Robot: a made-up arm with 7 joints. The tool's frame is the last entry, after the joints.
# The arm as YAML. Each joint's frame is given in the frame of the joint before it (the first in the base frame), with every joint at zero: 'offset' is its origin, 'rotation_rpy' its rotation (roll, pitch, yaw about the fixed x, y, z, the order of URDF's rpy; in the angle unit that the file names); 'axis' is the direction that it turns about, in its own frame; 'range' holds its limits. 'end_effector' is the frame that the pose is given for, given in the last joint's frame.
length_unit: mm
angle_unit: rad
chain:
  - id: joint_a
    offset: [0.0, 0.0, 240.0]
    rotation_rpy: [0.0, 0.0, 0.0]
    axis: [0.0, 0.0, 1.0]
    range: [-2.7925, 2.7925]
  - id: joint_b
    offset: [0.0, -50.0, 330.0]
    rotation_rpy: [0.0, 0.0, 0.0]
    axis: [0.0, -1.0, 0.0]
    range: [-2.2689, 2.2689]
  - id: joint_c
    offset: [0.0, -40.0, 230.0]
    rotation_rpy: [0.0, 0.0, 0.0]
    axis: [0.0, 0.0, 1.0]
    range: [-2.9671, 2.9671]
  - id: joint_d
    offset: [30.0, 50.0, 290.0]
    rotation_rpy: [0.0, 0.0, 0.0]
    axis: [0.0, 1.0, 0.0]
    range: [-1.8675, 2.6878]
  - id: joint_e
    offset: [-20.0, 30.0, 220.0]
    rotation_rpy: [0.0, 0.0, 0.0]
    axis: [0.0, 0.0, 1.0]
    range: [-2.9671, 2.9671]
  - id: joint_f
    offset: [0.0, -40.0, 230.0]
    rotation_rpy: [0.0, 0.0, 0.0]
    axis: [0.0, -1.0, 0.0]
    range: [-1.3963, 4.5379]
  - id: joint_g
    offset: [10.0, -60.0, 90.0]
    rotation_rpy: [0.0, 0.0, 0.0]
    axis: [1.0, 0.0, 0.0]
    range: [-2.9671, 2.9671]
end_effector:
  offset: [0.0, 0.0, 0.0]
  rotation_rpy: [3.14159, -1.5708, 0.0]
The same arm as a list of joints. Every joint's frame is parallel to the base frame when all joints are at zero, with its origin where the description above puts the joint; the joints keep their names.
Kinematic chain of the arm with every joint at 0, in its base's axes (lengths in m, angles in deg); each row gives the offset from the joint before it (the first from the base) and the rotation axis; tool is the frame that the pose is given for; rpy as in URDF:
joint_a: xyz 0.0000 0.0000 0.2400 axis +z
joint_b: xyz 0.0000 -0.0500 0.3300 axis -y
joint_c: xyz 0.0000 -0.0400 0.2300 axis +z
joint_d: xyz 0.0300 0.0500 0.2900 axis +y
joint_e: xyz -0.0200 0.0300 0.2200 axis +z
joint_f: xyz 0.0000 -0.0400 0.2300 axis -y
joint_g: xyz 0.0100 -0.0600 0.0900 axis +x
tool: xyz 0.0000 0.0000 0.0000 rpy 180.00 -90.00 0.00
Joint limits (deg, base to tool): -160.00..160.00 -130.00..130.00 -170.00..170.00 -107.00..154.00 -170.00..170.00 -80.00..260.00 -170.00..170.00

